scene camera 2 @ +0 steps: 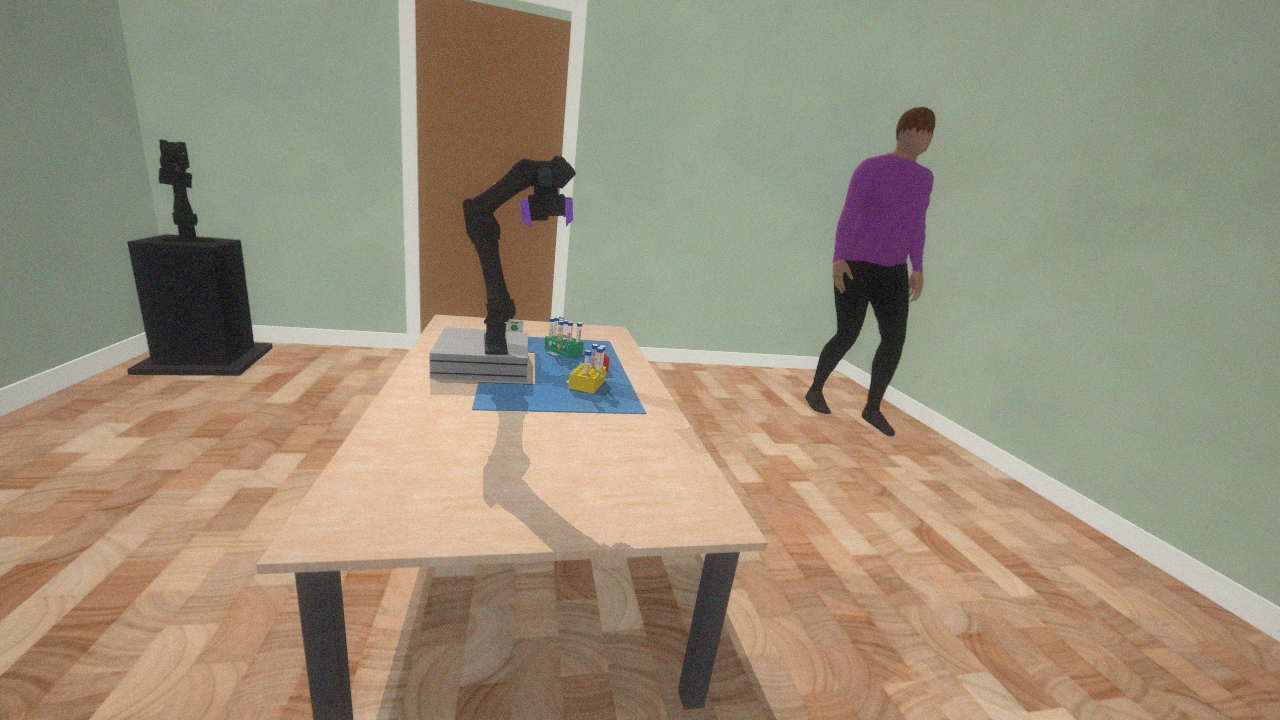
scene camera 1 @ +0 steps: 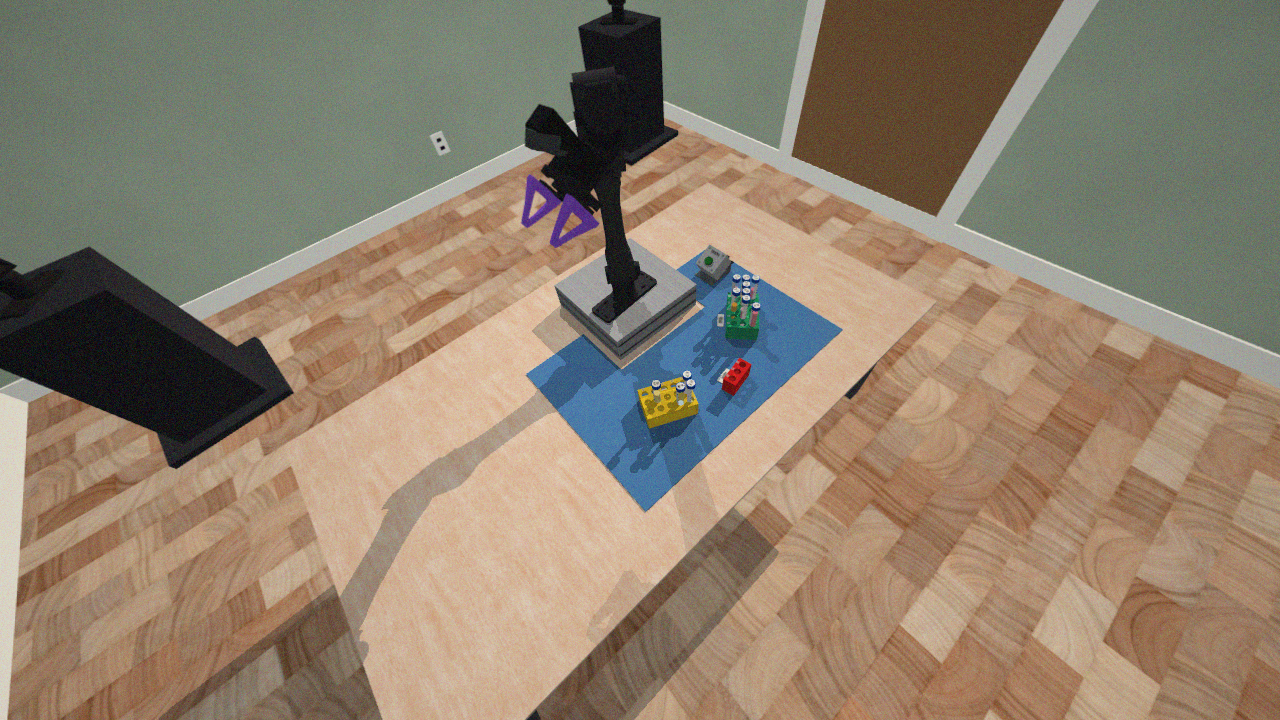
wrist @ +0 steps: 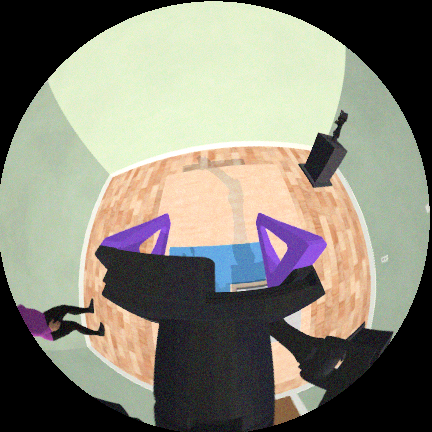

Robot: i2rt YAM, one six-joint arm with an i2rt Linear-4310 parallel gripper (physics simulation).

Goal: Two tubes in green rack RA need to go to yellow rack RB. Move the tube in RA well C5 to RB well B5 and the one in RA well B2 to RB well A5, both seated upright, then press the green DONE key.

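Frame: origin at the arm's base, x ahead, y left, z up, level; centimetres.
Seen in the pictures: gripper, fingertip midpoint: (scene camera 2: 548, 224) (scene camera 1: 537, 235) (wrist: 212, 217); arm's base, link origin: (scene camera 2: 495, 344) (scene camera 1: 625, 297).
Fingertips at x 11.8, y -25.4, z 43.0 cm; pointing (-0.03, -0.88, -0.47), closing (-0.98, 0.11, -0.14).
Pixels of each thing's top centre, then the offset from my fingertips to it. Level surfaces: height alone.
- green rack RA, top centre: (scene camera 1: 743, 309) (scene camera 2: 564, 339) dx +14.9, dy +44.6, dz -46.0 cm
- yellow rack RB, top centre: (scene camera 1: 667, 396) (scene camera 2: 588, 370) dx +17.4, dy +10.2, dz -46.0 cm
- green DONE key, top centre: (scene camera 1: 709, 258) (scene camera 2: 514, 325) dx -3.8, dy +53.0, dz -43.5 cm
- small red rack, top centre: (scene camera 1: 737, 371) (scene camera 2: 601, 354) dx +25.7, dy +27.0, dz -46.0 cm
- blue mat, surface height: dz -51.0 cm
My gripper (scene camera 1: 539, 233) (scene camera 2: 548, 222) (wrist: 212, 217) is open and empty, with its purple fingers wide apart. It hangs high above the table, well away from both racks. The green rack RA (scene camera 1: 742, 331) (scene camera 2: 564, 347) stands upright on the mat and holds several blue-capped tubes. The yellow rack RB (scene camera 1: 671, 415) (scene camera 2: 586, 384) stands on the mat too and holds several capped tubes, with some wells empty. Well letters are too small to read. The green DONE key (scene camera 1: 708, 261) (scene camera 2: 514, 327) sits on a small grey box behind RA. Neither rack shows in the wrist view.
A small red rack (scene camera 1: 736, 377) (scene camera 2: 606, 362) stands between the two racks on the blue mat (scene camera 1: 644, 474) (scene camera 2: 554, 402). The arm's grey base block (scene camera 2: 478, 363) is beside the mat. A person (scene camera 2: 881, 214) stands right of the table. A black stand (scene camera 1: 626, 80) (scene camera 2: 189, 304) carries another arm.
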